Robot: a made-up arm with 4 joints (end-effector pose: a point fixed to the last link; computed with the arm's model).
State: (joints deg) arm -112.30 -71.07 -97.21 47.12
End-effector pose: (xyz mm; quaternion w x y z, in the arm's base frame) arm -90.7 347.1 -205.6 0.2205 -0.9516 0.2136 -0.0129
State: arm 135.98 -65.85 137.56 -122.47
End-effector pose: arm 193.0 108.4 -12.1 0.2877 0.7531 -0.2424 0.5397
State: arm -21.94 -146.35 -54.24 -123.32
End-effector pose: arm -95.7 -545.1 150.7 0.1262 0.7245 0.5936 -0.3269
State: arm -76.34 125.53 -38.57 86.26
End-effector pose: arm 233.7 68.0 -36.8 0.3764 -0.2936 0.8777 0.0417
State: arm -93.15 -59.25 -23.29 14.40
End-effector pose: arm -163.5 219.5 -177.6 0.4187 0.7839 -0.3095 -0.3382
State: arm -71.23 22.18 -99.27 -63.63
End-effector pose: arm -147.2 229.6 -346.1 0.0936 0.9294 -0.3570 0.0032
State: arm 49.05 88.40 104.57 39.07
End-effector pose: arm -227.6 74.8 335.3 0.2627 -0.8641 0.3480 0.2513
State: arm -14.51 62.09 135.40 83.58
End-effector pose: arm -352.9 -275.1 -105.0 0.6470 -0.6449 -0.3968 0.0897
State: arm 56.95 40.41 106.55 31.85
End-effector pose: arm -299.0 -87.8 193.4 0.1692 -0.9791 0.0467 0.1024
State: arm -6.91 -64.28 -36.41 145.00
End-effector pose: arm -37.8 -198.2 351.7 0.3658 0.5846 0.1434 -0.7098
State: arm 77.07 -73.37 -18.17 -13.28
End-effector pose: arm -68.9 -312.3 475.2 0.6426 -0.4382 -0.3544 0.5191
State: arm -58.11 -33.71 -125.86 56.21
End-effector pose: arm -109.5 -143.0 -376.6 0.0469 0.9571 0.2382 0.1582
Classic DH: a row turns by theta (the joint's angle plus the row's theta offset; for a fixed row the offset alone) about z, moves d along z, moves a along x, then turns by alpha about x. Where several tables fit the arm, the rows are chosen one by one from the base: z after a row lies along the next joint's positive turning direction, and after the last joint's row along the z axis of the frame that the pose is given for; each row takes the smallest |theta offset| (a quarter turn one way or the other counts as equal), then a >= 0, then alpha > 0; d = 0 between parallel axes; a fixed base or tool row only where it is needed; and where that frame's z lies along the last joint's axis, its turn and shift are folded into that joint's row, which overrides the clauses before.
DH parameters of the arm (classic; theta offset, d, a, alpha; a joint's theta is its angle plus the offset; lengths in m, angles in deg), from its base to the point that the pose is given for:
base (fixed): -90 0.1169 0 90
joint 1: -90 -0.0262 0.0201 90
joint 2: 0 -0.2453 0.0851 -90
joint 3: -90 -0.0327 0.0021 -90
joint 4: 76.23 0 -0.2869 180
tool (fixed): -13.77 0.1661 0 0

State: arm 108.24 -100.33 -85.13 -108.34
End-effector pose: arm 299.0 341.9 458.3 0.2510 0.0026 -0.1564 -0.9553
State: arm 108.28 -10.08 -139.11 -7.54
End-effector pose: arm -156.2 -230.7 484.6 0.9534 0.2674 0.0312 0.1361
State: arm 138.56 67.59 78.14 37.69
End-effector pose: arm -215.6 128.8 59.2 0.3380 0.9018 -0.2001 0.1804
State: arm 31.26 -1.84 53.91 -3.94
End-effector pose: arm -216.9 -110.0 246.5 0.7359 -0.6767 0.0075 0.0222
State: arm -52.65 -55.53 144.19 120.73
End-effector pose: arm 406.7 -114.5 -264.1 0.0953 0.3728 0.5174 0.7644
